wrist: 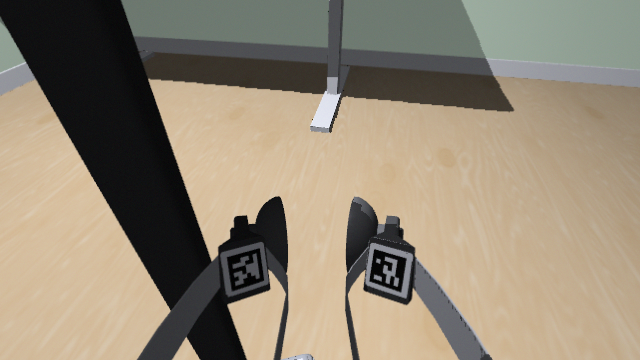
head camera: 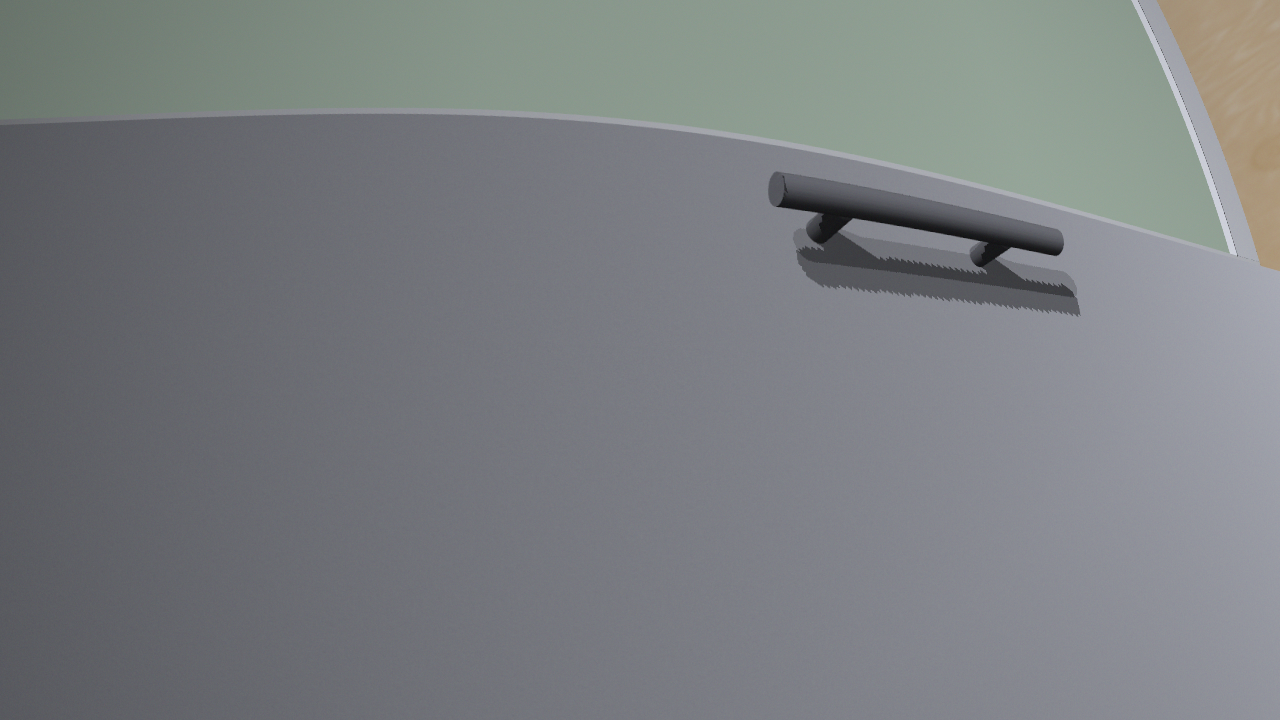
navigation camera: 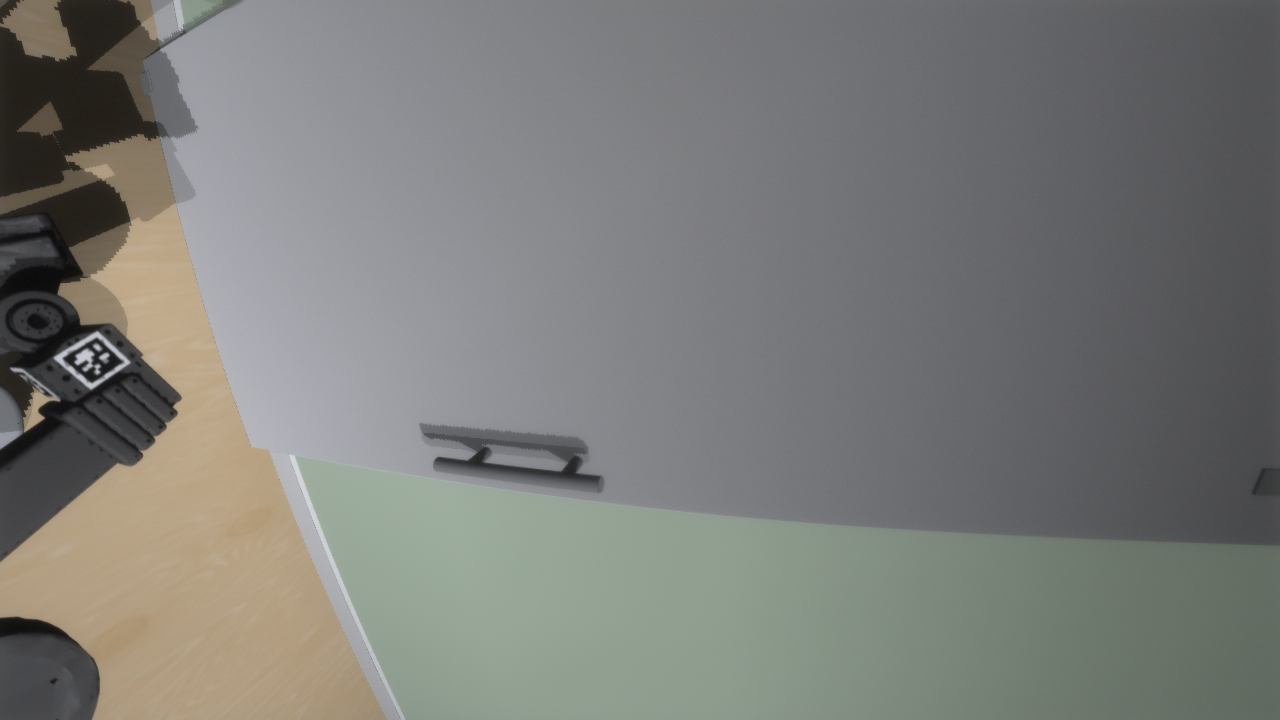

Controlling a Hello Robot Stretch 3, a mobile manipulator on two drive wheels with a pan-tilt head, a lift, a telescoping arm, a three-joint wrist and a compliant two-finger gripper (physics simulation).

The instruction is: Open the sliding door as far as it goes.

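Frame: origin at the robot's base, x ahead, y left, z up, level; metres.
Seen in the pictures: gripper, fingertip midpoint: (wrist: 317, 222).
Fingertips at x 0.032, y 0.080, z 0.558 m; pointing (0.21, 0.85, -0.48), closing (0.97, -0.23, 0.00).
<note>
A point is followed by its place in that frame.
The sliding door, a large grey panel, fills most of the head view (head camera: 537, 429) @(x -0.367, y -0.480, z 1.186 m) and the navigation view (navigation camera: 760, 268) @(x -0.233, y -0.539, z 1.252 m). Its dark bar handle (head camera: 921, 214) @(x -0.475, y -0.359, z 0.906 m) (navigation camera: 519, 474) @(x -0.474, y -0.360, z 0.896 m) stands on two short posts close to one long edge of the panel. That edge meets green wall. My gripper (wrist: 317, 222) @(x 0.032, y 0.080, z 0.558 m) is open in the wrist view, its two dark fingertips apart with floor showing between them. It is away from the handle, and the door and handle do not show in the wrist view. The gripper's fingers cannot be made out in the navigation view.
Part of my arm and wrist (navigation camera: 93, 358) @(x -0.057, y -0.146, z 0.803 m) shows at the left of the navigation view, beside the door's end. In the wrist view a grey post (wrist: 335, 45) @(x 0.417, y 1.340, z 0.255 m) on a white foot (wrist: 326, 112) stands before the green wall (wrist: 565, 30) @(x 1.643, y 1.334, z 0.256 m). A black beam (wrist: 125, 150) crosses the left side.
</note>
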